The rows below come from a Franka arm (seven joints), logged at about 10 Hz.
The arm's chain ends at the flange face. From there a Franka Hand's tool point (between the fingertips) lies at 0.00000 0.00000 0.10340 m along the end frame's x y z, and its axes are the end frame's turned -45 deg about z.
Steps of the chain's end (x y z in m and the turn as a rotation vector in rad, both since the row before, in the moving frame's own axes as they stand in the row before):
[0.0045 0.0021 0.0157 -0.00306 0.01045 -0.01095]
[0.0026 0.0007 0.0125 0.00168 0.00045 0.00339]
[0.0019 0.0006 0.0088 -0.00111 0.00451 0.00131]
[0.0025 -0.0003 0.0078 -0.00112 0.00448 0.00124]
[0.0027 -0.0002 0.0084 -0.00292 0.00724 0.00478]
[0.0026 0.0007 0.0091 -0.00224 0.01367 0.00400]
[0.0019 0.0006 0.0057 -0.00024 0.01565 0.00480]
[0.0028 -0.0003 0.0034 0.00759 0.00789 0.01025]
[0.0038 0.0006 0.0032 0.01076 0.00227 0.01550]
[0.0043 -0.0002 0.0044 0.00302 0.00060 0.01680]
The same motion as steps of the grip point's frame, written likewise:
[0.0022 0.0057 0.0157 -0.00955 0.00523 -0.01095]
[0.0015 0.0022 0.0125 0.00087 0.00151 0.00339]
[0.0012 0.0022 0.0088 -0.00397 0.00240 0.00131]
[0.0022 0.0020 0.0078 -0.00396 0.00238 0.00124]
[0.0024 0.0025 0.0084 -0.00718 0.00305 0.00478]
[0.0022 0.0035 0.0091 -0.01125 0.00808 0.00400]
[0.0020 0.0029 0.0057 -0.01124 0.01090 0.00480]
[0.0033 0.0018 0.0034 -0.00021 0.01095 0.01025]
[0.0032 0.0025 0.0032 0.00600 0.00921 0.01550]
[0.0034 0.0027 0.0044 0.00171 0.00256 0.01680]

